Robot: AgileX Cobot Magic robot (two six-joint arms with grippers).
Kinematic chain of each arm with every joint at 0, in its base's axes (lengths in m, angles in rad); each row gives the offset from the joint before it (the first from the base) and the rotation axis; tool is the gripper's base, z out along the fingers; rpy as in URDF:
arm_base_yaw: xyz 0 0 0.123 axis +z
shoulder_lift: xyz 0 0 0 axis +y
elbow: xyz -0.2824 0 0.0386 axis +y
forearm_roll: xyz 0.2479 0 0.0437 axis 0.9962 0 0.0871
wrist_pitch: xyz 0 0 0 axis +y
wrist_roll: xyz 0.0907 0 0.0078 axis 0.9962 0 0.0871
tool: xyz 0 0 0 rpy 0 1.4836 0
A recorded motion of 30 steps. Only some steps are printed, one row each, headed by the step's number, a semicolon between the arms.
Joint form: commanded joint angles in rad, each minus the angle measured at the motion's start. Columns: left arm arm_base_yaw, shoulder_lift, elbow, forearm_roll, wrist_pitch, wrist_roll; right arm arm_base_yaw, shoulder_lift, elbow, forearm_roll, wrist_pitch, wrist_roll.
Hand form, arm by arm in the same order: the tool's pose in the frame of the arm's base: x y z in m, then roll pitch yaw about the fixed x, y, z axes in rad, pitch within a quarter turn. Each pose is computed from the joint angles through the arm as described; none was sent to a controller.
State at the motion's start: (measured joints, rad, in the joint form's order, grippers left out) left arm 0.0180 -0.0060 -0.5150 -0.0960 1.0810 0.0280; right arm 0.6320 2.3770 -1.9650 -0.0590 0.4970 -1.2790
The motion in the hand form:
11: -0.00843 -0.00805 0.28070 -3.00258 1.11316 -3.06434; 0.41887 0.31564 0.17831 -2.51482 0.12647 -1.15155
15: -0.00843 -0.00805 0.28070 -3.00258 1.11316 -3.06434; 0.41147 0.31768 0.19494 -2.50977 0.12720 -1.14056
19: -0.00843 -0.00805 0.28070 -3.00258 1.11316 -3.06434; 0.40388 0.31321 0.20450 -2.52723 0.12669 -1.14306
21: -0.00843 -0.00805 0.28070 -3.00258 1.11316 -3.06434; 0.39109 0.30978 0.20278 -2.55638 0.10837 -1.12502
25: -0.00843 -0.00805 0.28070 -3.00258 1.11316 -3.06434; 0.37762 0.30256 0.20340 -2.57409 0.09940 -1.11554
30: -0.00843 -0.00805 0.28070 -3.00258 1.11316 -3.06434; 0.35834 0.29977 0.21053 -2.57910 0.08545 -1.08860
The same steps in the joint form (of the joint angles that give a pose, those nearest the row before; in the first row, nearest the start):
11: 0.0010 -0.0040 0.0010 -0.0030 -0.0130 -0.0060; 0.0200 -0.0410 -0.0030 0.0000 0.1570 0.0170
15: 0.0010 -0.0040 0.0010 -0.0030 -0.0130 -0.0060; 0.0320 -0.0770 -0.0010 0.0000 0.1860 0.0170
19: 0.0010 -0.0040 0.0010 -0.0030 -0.0130 -0.0060; 0.0340 -0.1180 0.0330 0.0040 0.2100 0.0170
21: 0.0010 -0.0040 0.0010 -0.0030 -0.0130 -0.0060; 0.0450 -0.1600 0.1100 -0.0010 0.2070 0.0060
25: 0.0010 -0.0040 0.0010 -0.0030 -0.0130 -0.0060; 0.0510 -0.2160 0.2040 -0.0040 0.1880 0.0020
30: 0.0010 -0.0040 0.0010 -0.0030 -0.0130 -0.0060; 0.0740 -0.2840 0.2920 -0.0180 0.1760 0.0030

